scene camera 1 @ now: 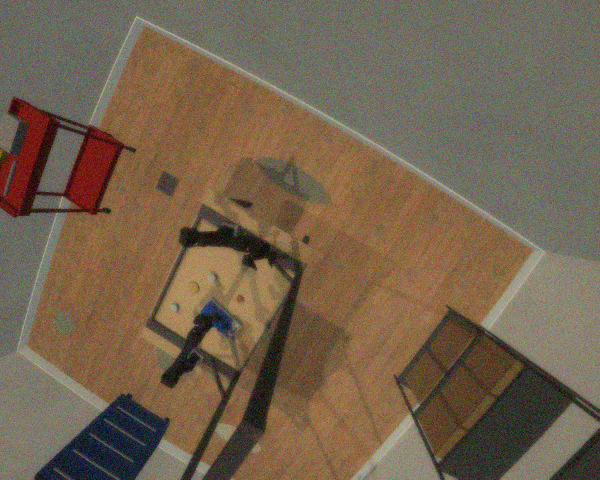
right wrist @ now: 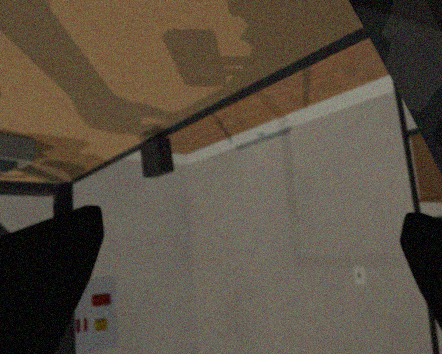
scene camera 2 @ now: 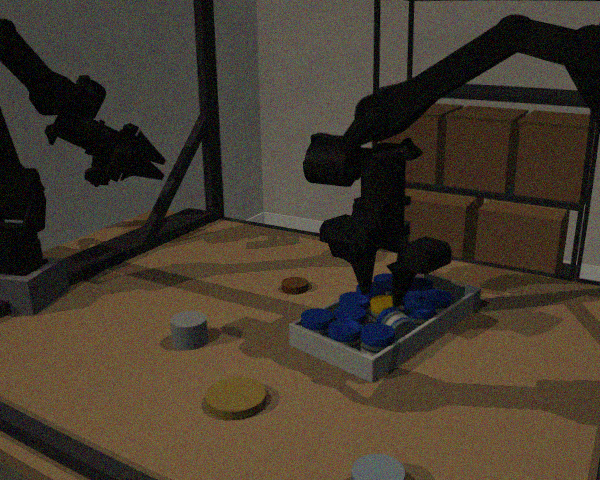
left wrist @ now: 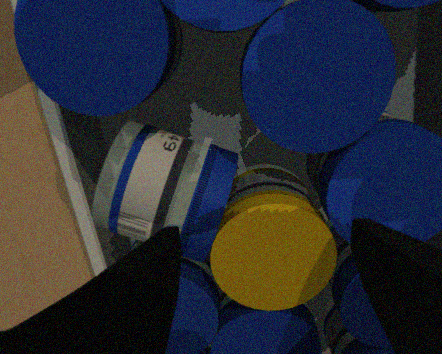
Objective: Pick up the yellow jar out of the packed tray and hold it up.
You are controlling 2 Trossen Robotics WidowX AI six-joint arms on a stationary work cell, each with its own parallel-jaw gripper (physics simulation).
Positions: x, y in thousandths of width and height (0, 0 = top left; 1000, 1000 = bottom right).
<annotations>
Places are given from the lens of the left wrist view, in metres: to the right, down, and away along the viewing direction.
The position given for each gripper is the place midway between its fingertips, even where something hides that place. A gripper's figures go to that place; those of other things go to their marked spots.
left gripper (left wrist: 601, 668): 0.01, 0.02, 0.11
yellow jar (left wrist: 619, 708): 0.02, 0.03, 0.12
blue-lidded jar (left wrist: 343, 507): -0.02, 0.00, 0.12
</annotations>
